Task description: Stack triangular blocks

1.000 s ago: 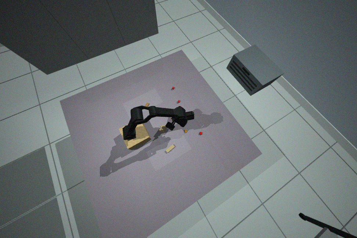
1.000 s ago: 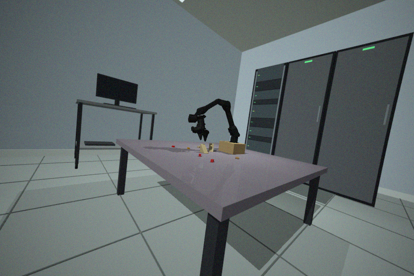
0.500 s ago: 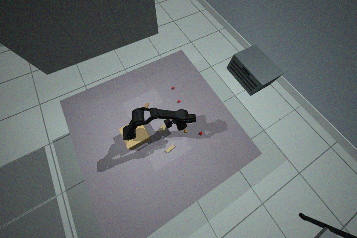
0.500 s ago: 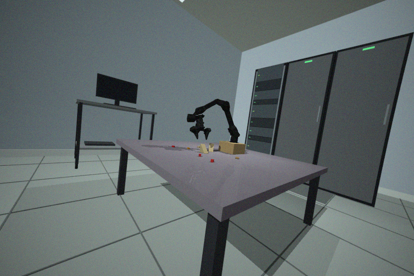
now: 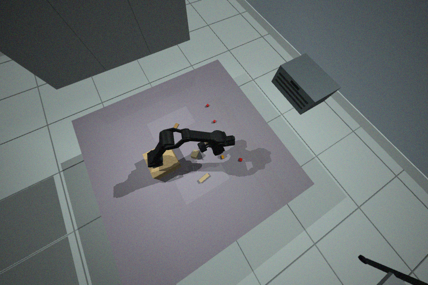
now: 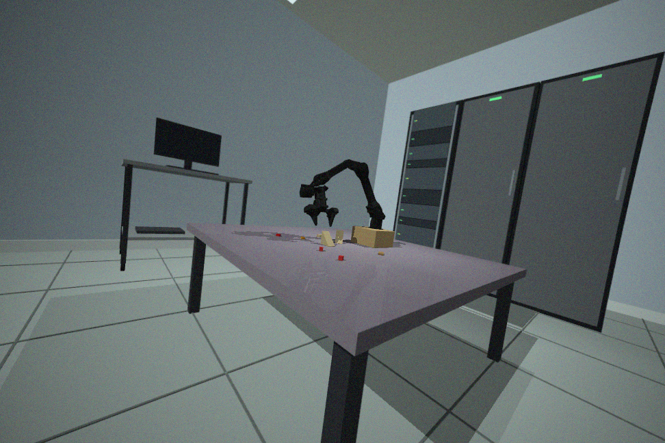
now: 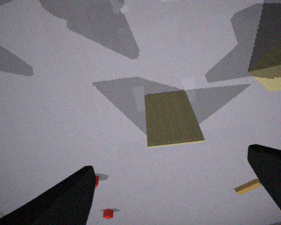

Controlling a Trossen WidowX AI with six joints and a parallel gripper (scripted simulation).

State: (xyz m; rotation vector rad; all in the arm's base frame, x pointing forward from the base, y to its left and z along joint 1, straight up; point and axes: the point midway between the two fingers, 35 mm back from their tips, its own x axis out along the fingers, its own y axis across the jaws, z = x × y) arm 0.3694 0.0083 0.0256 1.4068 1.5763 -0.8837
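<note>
Right now my gripper tip is 7 cm above the tan triangular block, 3 cm to the right of it and 1 cm past it. From my gripper tip the other things lie so: tan wooden triangular block (13 cm behind, 7 cm below, 4 cm to the right); then orange cube (11 cm to the right, 8 cm below, 5 cm ahead); then thin tan bar (21 cm to the right, 12 cm behind, 8 cm below).
</note>
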